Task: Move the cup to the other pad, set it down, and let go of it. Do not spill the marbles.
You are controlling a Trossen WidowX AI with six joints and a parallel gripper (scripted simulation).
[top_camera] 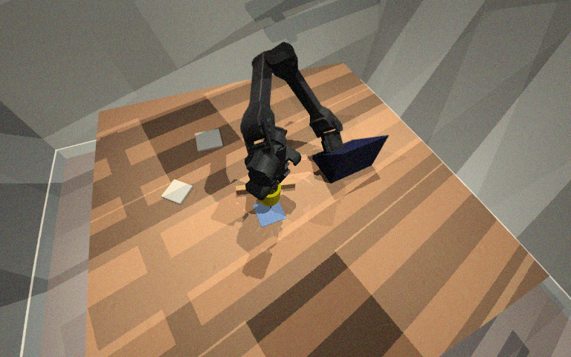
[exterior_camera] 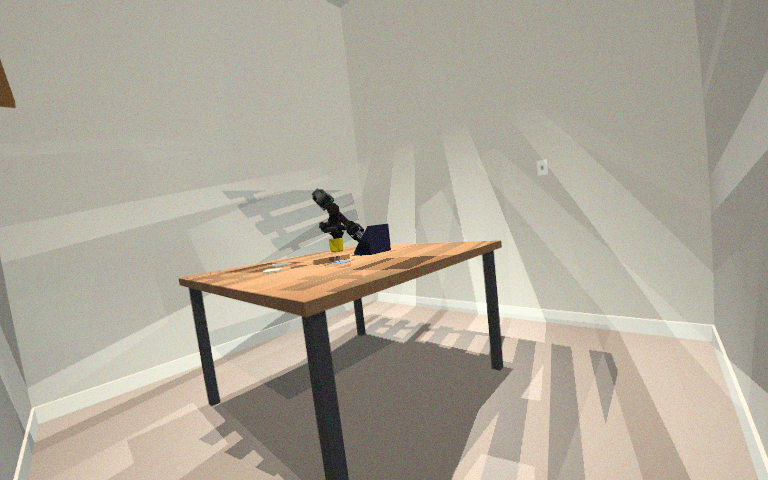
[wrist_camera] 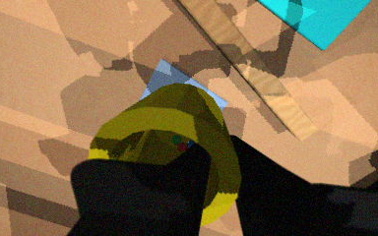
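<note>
Right now my gripper tip is 1 cm past the cyan pad, 14 cm to the left of it and 9 cm above it. Round my gripper tip: wooden bar 1 cm ahead, 5 cm to the right, 8 cm below; then grey tile 15 cm ahead, 36 cm to the right, 8 cm below.
</note>
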